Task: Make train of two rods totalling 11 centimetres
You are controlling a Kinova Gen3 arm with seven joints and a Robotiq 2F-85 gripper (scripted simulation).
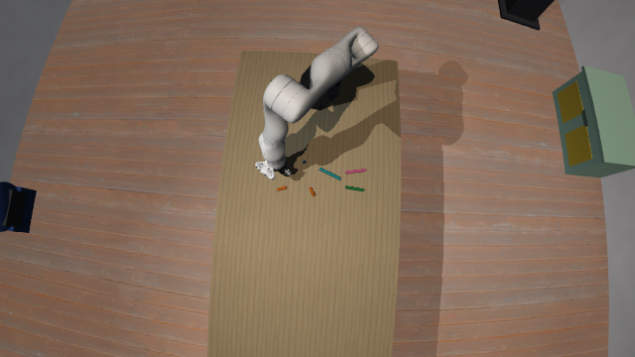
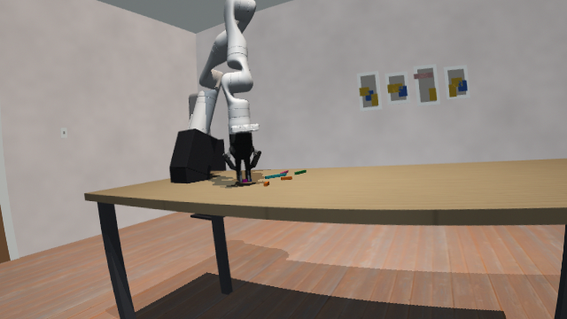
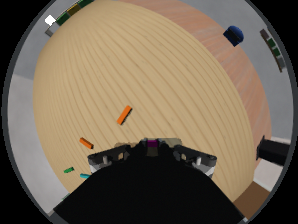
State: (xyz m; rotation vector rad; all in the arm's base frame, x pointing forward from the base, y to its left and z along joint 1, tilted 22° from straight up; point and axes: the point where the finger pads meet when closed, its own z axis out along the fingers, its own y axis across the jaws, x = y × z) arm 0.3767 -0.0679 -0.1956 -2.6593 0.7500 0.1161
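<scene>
Now: hand 21 cm to the right of the turquoise rod, 3 cm above it and 2 cm past it. Also, from my hand: pink rod (32 cm to the left, 5 cm behind, 3 cm below); then magenta rod (1 cm below); then blue rod (10 cm to the left, 5 cm behind, 3 cm below).
</scene>
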